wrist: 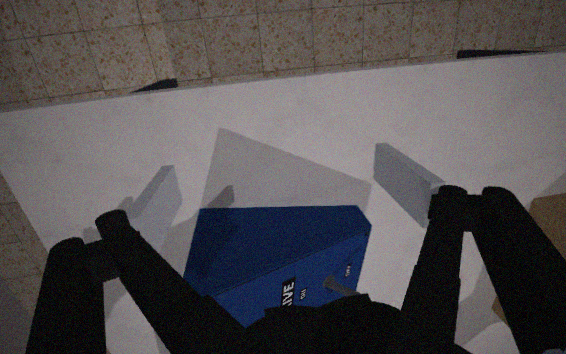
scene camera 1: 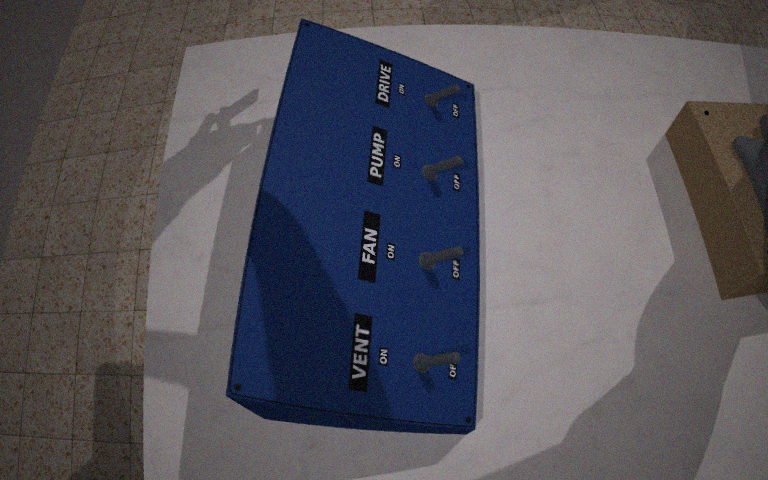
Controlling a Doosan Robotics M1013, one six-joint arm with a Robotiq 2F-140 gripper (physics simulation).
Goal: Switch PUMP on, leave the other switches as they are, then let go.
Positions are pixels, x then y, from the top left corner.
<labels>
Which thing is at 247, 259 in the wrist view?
A blue switch panel.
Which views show my gripper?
The wrist view only.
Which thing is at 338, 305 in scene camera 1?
A blue switch panel.
</labels>
